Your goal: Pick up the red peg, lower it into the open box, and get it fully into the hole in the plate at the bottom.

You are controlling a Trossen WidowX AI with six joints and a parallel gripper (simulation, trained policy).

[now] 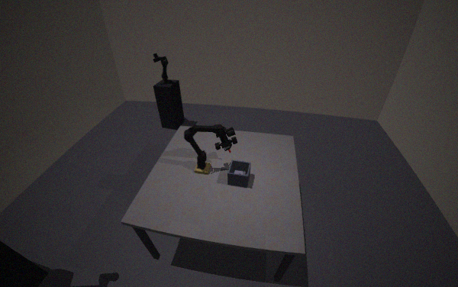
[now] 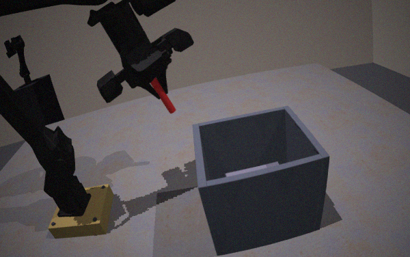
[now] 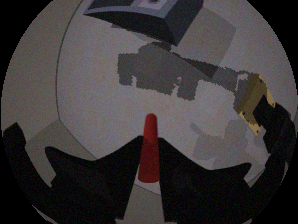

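My gripper tip is 14 cm short of the pale plate, 18 cm to the left of it and 11 cm above it. The rest, counted from my gripper tip: red peg right at my gripper tip.
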